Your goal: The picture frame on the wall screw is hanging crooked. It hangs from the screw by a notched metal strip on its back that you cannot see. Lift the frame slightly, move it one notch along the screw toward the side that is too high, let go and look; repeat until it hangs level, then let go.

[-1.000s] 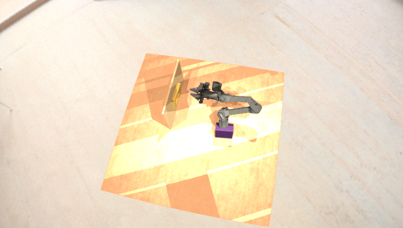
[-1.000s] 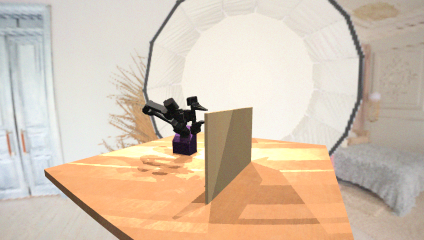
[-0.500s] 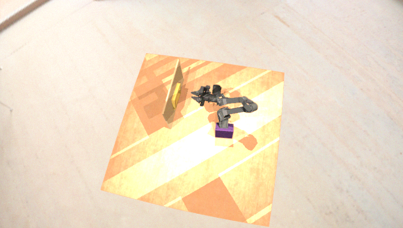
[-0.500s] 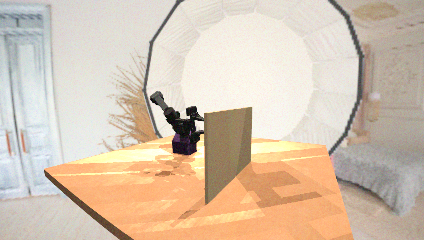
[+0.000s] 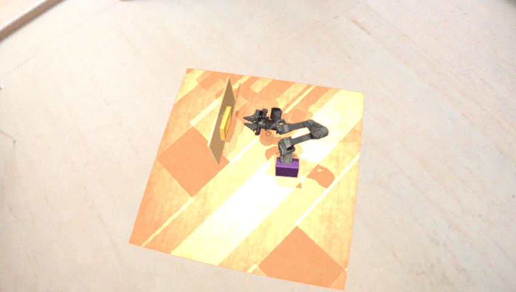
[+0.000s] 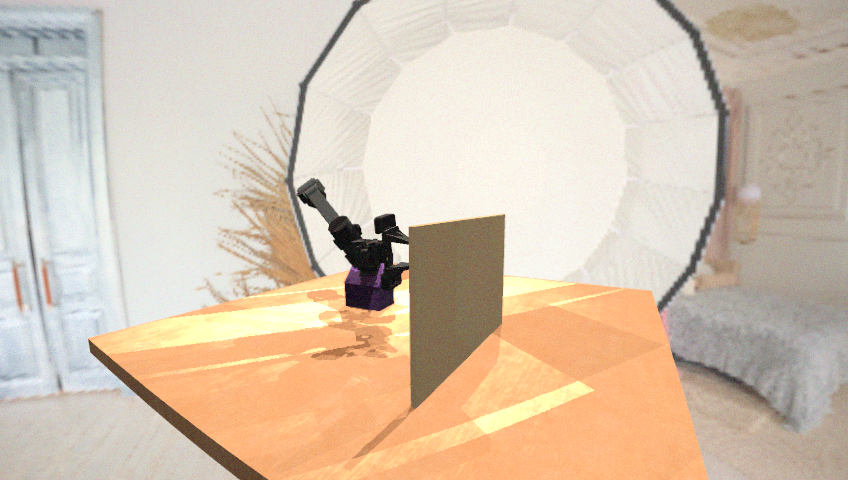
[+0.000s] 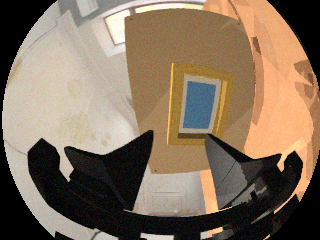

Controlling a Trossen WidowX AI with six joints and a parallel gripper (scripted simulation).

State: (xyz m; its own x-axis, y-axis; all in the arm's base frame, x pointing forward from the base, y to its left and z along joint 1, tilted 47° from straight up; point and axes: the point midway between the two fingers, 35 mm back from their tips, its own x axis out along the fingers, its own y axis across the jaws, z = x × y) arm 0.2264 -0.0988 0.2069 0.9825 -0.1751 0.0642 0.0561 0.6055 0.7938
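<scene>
My gripper tip is now 12 cm short of the picture frame, 5 cm above it and 1 cm to the left of it. The rest, counted from my gripper tip: wall panel 13 cm ahead, 6 cm below, 3 cm to the right.
</scene>
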